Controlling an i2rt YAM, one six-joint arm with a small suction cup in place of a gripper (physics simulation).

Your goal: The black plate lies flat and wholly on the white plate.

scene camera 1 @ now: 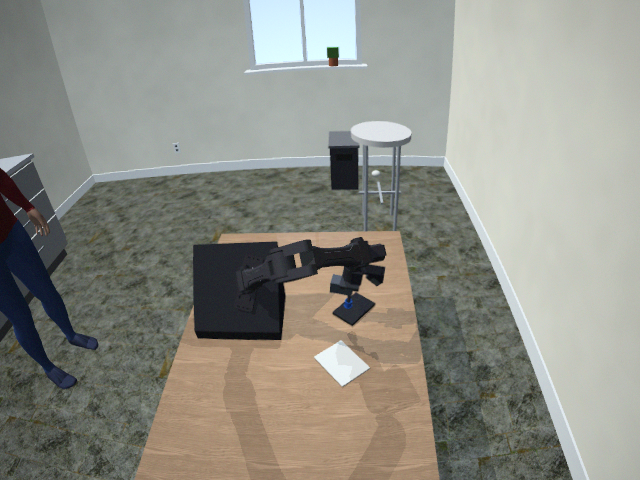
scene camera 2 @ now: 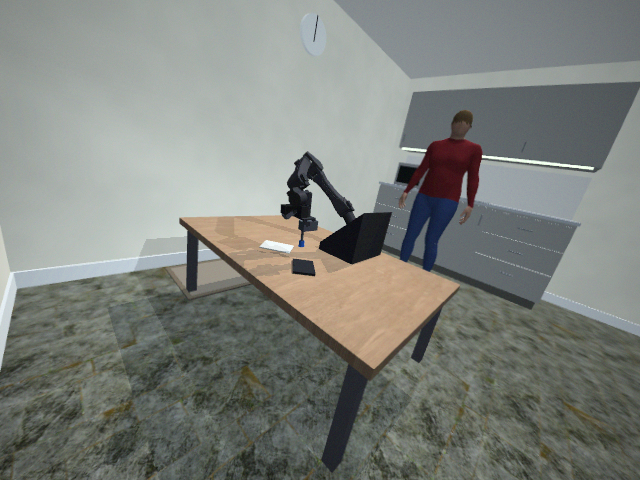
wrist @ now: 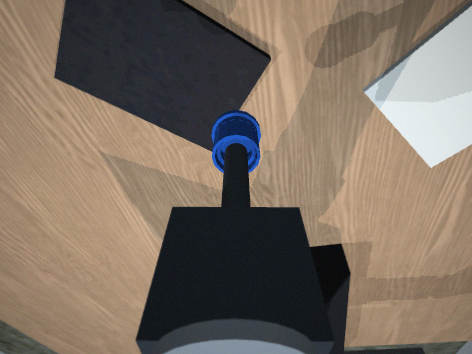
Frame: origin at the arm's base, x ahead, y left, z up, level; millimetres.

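Seen in the pictures: hand, its tool point: (scene camera 1: pixel 348 305) (scene camera 2: pixel 301 246) (wrist: pixel 236 133); arm's base, origin of its link: (scene camera 1: pixel 248 283) (scene camera 2: pixel 353 226).
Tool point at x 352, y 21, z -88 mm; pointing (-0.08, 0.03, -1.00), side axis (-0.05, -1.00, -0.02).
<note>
Offsets run from my tool point to a thing's top centre. Level surfaces: height alone.
The black plate @(dy +61, dx +16, dz -71 mm) (scene camera 1: pixel 360 308) (scene camera 2: pixel 303 267) (wrist: pixel 150 60) lies flat on the table, apart from the white plate. The white plate @(dy -200, dx +5, dz -76 mm) (scene camera 1: pixel 342 364) (scene camera 2: pixel 276 246) (wrist: pixel 430 105) lies flat on the table; part of it shows at the right of the wrist view. My gripper, a blue suction cup (scene camera 1: pixel 348 305) (scene camera 2: pixel 301 244) (wrist: pixel 236 125), points down and carries nothing. It hangs above the black plate's level, with a gap showing in scene camera 2. In the wrist view it covers one corner of the black plate. I cannot tell exactly which spot it is over.
A large black wedge-shaped block (scene camera 1: pixel 235 320) (scene camera 2: pixel 371 237) stands on the table @(dz -82 mm) (scene camera 1: pixel 289 423) (scene camera 2: pixel 382 304) beside the arm's base. A round white stool (scene camera 1: pixel 381 131) stands past the table's far end. A person (scene camera 2: pixel 448 170) stands near the grey cabinets (scene camera 2: pixel 516 242).
</note>
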